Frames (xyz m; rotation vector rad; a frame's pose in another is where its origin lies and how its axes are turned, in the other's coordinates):
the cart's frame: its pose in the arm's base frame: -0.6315 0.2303 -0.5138 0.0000 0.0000 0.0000
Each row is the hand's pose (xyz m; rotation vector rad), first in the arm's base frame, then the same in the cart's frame.
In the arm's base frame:
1: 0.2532 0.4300 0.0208 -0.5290 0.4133 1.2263
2: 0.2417 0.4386 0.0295 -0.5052 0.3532 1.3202
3: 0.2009 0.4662 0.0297 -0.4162 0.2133 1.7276
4: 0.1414 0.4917 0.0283 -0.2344 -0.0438 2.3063
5: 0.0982 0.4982 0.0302 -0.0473 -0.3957 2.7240
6: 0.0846 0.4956 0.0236 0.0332 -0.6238 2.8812
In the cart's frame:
1: 0.8847 0.1997 0.5346 -0.5290 0.4133 1.2263
2: 0.8732 0.2083 0.5433 -0.5052 0.3532 1.3202
3: 0.8324 0.2359 0.5435 -0.4162 0.2133 1.7276
4: 0.7729 0.2614 0.5421 -0.2344 -0.0438 2.3063
5: 0.7297 0.2679 0.5440 -0.0473 -0.3957 2.7240
6: 0.7161 0.2653 0.5374 0.0332 -0.6238 2.8812

